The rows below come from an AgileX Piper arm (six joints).
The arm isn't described. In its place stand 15 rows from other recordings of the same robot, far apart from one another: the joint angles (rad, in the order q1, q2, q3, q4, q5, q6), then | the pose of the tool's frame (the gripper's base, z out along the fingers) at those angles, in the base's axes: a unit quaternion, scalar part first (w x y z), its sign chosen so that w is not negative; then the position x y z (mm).
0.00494 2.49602 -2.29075 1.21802 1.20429 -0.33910 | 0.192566 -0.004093 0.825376 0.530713 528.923 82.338 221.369
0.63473 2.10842 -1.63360 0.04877 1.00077 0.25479 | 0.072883 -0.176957 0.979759 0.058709 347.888 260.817 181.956
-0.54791 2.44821 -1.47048 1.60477 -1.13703 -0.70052 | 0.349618 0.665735 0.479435 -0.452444 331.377 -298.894 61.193
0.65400 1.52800 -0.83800 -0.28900 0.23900 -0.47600 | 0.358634 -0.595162 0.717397 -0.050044 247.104 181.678 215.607
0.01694 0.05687 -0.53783 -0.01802 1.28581 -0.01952 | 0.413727 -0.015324 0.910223 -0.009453 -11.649 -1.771 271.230
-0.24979 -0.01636 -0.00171 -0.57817 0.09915 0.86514 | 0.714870 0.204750 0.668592 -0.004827 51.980 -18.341 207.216
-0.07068 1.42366 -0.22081 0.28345 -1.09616 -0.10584 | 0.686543 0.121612 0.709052 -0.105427 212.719 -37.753 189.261
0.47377 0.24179 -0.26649 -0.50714 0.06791 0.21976 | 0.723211 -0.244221 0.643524 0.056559 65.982 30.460 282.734
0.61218 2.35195 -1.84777 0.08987 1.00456 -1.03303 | 0.081114 -0.715717 0.693277 0.023169 387.304 280.375 125.187
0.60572 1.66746 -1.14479 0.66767 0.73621 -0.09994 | 0.115335 -0.137599 0.936163 0.302263 260.611 226.512 242.563
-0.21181 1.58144 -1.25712 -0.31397 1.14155 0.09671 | 0.086083 0.100535 0.979331 -0.152948 296.570 -89.912 282.049
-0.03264 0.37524 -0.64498 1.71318 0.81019 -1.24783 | 0.720713 -0.192708 0.542466 0.386222 36.284 64.105 401.326
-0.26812 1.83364 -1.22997 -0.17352 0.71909 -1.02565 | 0.092155 -0.414099 0.892405 -0.153761 353.990 -107.986 195.811
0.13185 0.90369 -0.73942 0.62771 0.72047 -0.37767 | 0.389798 -0.088385 0.887306 0.230074 165.625 57.533 317.653
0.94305 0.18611 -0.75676 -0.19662 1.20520 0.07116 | 0.473150 -0.353442 0.792572 0.151780 8.329 -16.790 337.851
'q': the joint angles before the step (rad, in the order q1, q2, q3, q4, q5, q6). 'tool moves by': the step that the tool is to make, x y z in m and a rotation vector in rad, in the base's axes. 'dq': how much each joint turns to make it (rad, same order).
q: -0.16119 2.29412 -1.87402 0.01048 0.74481 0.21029
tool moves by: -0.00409 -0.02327 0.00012 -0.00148 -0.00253 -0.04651
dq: -0.04682 0.00000 -0.00001 -0.00104 -0.00275 0.00000
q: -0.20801 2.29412 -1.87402 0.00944 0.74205 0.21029
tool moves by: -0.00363 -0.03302 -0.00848 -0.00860 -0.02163 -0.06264
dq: -0.06486 0.02059 0.00000 -0.00220 -0.04363 -0.00208
